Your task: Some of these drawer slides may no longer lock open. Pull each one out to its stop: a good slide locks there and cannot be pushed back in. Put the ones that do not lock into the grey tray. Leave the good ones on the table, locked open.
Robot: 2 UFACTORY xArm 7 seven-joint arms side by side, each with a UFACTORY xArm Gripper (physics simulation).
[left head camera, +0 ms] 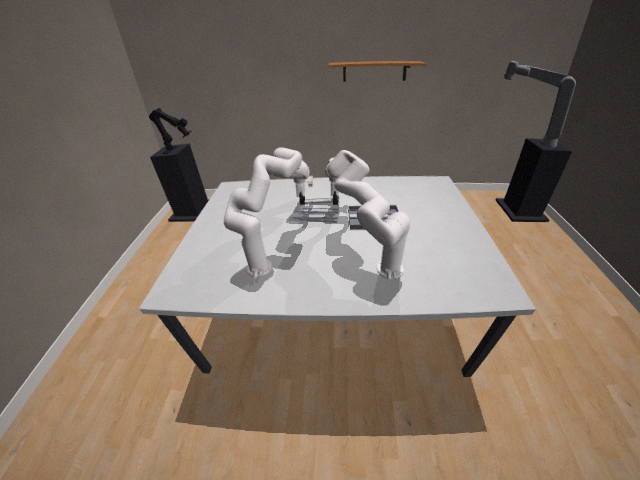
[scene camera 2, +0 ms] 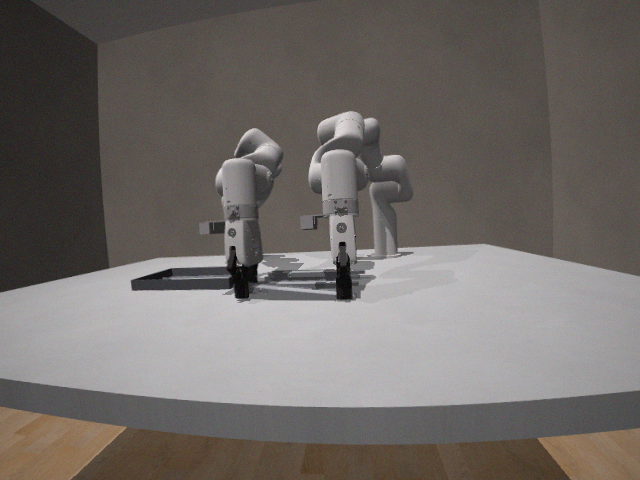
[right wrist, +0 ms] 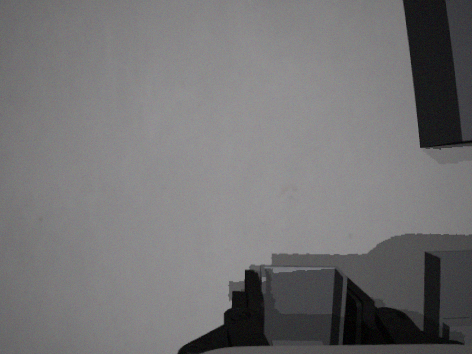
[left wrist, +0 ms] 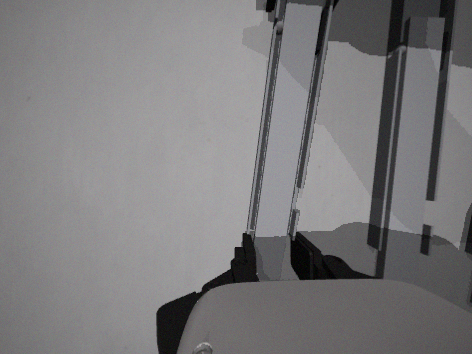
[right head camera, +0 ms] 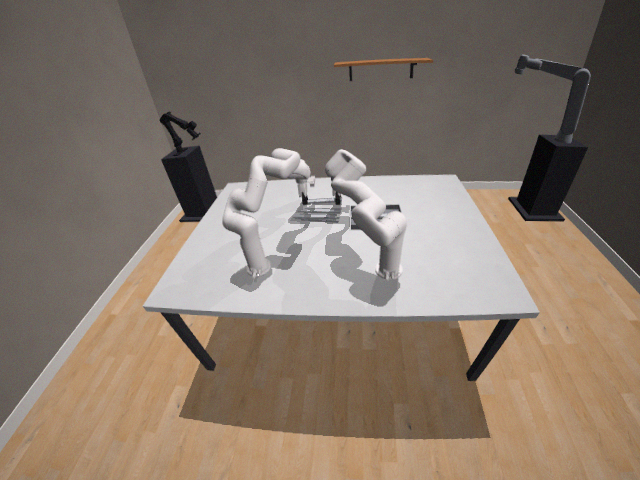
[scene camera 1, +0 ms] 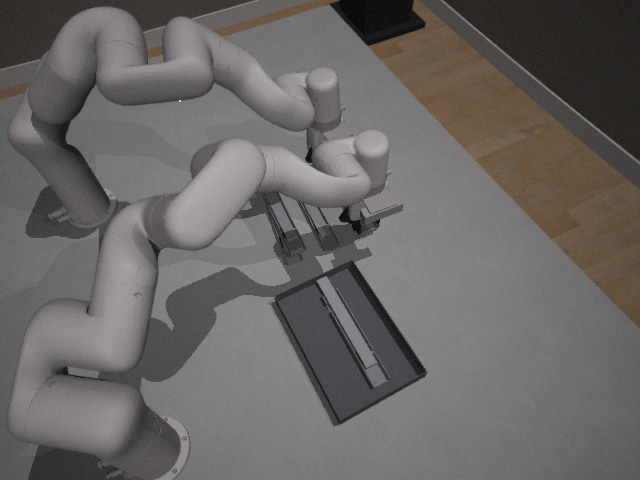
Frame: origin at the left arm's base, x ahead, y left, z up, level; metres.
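Seen in the pictures: left gripper, fingertip midpoint: [left head camera: 302, 202] [scene camera 2: 344, 297] [left wrist: 270, 248] [right head camera: 305, 202]; right gripper, fingertip midpoint: [left head camera: 335, 202] [scene camera 2: 247, 295] [right wrist: 291, 295] [right head camera: 338, 202] [scene camera 1: 365, 227]; left arm's base, link origin: [left head camera: 259, 267] [scene camera 2: 386, 256] [right head camera: 258, 267] [scene camera 1: 92, 208]; right arm's base, link origin: [left head camera: 390, 269] [right head camera: 388, 269] [scene camera 1: 156, 452].
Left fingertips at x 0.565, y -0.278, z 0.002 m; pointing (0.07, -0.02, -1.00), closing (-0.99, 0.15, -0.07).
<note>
Pixels of each thing's middle, then the offset from my left fingertips to it. Level surfaces: height alone.
- neighbouring slide, body centre: [left wrist: 406, 160] [scene camera 2: 312, 283] [scene camera 1: 308, 201] 0.123 m back, 0.059 m right, 0.006 m up
- grey tray, body centre: [scene camera 1: 346, 334] [scene camera 2: 196, 277] [right head camera: 376, 216] [left head camera: 374, 216] 0.284 m back, 0.403 m right, 0.013 m up
- table, surface height: 0.002 m down
A metal drawer slide [left head camera: 318, 199] [left wrist: 285, 150] [right wrist: 300, 292] lies along the far side of the row on the table. My left gripper [left head camera: 302, 200] [scene camera 1: 309, 156] [scene camera 2: 344, 290] [left wrist: 270, 248] is shut on one end of it. My right gripper [left head camera: 335, 199] [scene camera 1: 356, 224] [scene camera 2: 241, 290] [right wrist: 291, 295] is shut on its other end. A neighbouring slide [scene camera 1: 317, 222] [left wrist: 417, 125] lies parallel, nearer the arm bases, and another slide [scene camera 1: 281, 222] lies beyond that. One slide [scene camera 1: 346, 322] lies in the grey tray [scene camera 1: 389, 318] [scene camera 2: 180, 284]. Whether any slide is locked cannot be seen.
The tray stands beside the row, past the right gripper; its wall shows in the right wrist view. Both forearms reach over the table [left head camera: 439, 273] and hide part of the row in scene camera 1. The two grippers are close together. Two pedestals with other arms stand beyond the table.
</note>
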